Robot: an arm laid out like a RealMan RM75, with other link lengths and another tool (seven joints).
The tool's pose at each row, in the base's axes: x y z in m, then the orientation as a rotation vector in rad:
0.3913 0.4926 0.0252 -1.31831 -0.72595 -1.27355
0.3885 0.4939 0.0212 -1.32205 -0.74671 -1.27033
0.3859 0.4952 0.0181 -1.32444 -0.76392 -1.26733
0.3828 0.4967 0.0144 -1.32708 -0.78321 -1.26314
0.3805 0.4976 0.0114 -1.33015 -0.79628 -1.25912
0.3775 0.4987 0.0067 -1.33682 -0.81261 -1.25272
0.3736 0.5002 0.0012 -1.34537 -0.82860 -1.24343
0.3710 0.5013 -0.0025 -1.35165 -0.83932 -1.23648
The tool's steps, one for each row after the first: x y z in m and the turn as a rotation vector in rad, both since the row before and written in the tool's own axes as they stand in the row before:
-0.0047 -0.0017 -0.0003 0.00562 -0.01450 -0.01012
-0.0038 -0.0019 0.0000 0.00524 -0.01172 -0.00823
-0.0045 -0.0022 0.0000 0.00624 -0.01341 -0.00871
-0.0035 -0.0016 -0.0002 0.00388 -0.01025 -0.00507
-0.0054 -0.0019 -0.0003 0.00351 -0.01494 -0.00530
-0.0064 -0.0026 -0.0002 0.00351 -0.01684 -0.00311
-0.0043 -0.0018 0.0001 0.00229 -0.01186 -0.00161

